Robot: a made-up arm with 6 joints. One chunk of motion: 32 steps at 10 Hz.
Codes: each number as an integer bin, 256 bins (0 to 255) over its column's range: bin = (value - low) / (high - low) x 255, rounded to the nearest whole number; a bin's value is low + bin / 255 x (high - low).
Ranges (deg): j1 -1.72..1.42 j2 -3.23..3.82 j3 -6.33..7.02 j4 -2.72..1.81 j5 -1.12..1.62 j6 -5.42..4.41
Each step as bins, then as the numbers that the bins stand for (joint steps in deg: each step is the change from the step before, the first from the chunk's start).
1 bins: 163 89 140 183 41 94
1 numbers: 0.287 -0.769 0.999 0.531 -0.679 -1.796
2 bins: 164 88 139 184 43 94
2 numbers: 0.299 -0.797 0.947 0.549 -0.658 -1.796
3 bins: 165 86 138 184 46 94
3 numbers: 0.312 -0.852 0.895 0.549 -0.626 -1.796
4 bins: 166 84 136 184 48 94
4 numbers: 0.324 -0.908 0.790 0.549 -0.604 -1.796
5 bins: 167 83 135 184 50 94
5 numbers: 0.336 -0.935 0.738 0.549 -0.583 -1.796
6 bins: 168 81 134 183 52 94
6 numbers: 0.349 -0.991 0.685 0.531 -0.561 -1.796
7 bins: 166 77 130 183 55 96
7 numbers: 0.324 -1.101 0.476 0.531 -0.529 -1.719
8 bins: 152 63 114 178 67 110
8 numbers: 0.152 -1.488 -0.362 0.442 -0.400 -1.180
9 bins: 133 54 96 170 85 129
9 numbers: -0.082 -1.737 -1.304 0.300 -0.207 -0.447
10 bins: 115 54 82 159 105 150
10 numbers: -0.304 -1.737 -2.037 0.105 0.008 0.362
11 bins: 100 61 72 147 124 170
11 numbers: -0.489 -1.544 -2.561 -0.109 0.212 1.133
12 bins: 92 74 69 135 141 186
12 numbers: -0.587 -1.184 -2.718 -0.322 0.395 1.750
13 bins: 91 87 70 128 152 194
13 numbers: -0.599 -0.825 -2.665 -0.446 0.513 2.059
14 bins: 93 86 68 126 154 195
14 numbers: -0.575 -0.852 -2.770 -0.482 0.535 2.097
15 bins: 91 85 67 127 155 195
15 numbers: -0.599 -0.880 -2.822 -0.464 0.545 2.097
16 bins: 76 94 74 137 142 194
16 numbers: -0.784 -0.631 -2.456 -0.286 0.406 2.059
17 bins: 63 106 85 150 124 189
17 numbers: -0.944 -0.299 -1.880 -0.055 0.212 1.866
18 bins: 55 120 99 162 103 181
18 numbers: -1.043 0.088 -1.147 0.158 -0.013 1.557
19 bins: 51 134 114 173 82 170
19 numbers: -1.092 0.475 -0.362 0.353 -0.239 1.133
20 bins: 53 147 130 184 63 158
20 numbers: -1.067 0.834 0.476 0.549 -0.443 0.671
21 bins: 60 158 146 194 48 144
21 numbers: -0.981 1.138 1.314 0.726 -0.604 0.131
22 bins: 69 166 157 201 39 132
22 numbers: -0.870 1.359 1.889 0.851 -0.701 -0.332
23 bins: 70 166 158 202 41 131
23 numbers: -0.858 1.359 1.942 0.868 -0.679 -0.370
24 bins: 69 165 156 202 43 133
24 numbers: -0.870 1.332 1.837 0.868 -0.658 -0.293
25 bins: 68 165 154 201 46 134
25 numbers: -0.883 1.332 1.732 0.851 -0.626 -0.254
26 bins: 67 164 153 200 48 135
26 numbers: -0.895 1.304 1.680 0.833 -0.604 -0.216
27 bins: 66 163 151 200 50 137
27 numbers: -0.907 1.276 1.575 0.833 -0.583 -0.139
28 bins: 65 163 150 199 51 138
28 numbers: -0.920 1.276 1.523 0.815 -0.572 -0.100
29 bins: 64 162 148 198 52 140
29 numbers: -0.932 1.249 1.418 0.797 -0.561 -0.023
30 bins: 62 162 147 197 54 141
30 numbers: -0.957 1.249 1.366 0.780 -0.540 0.015
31 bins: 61 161 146 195 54 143
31 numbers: -0.969 1.221 1.314 0.744 -0.540 0.093
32 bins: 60 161 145 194 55 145
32 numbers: -0.981 1.221 1.261 0.726 -0.529 0.170
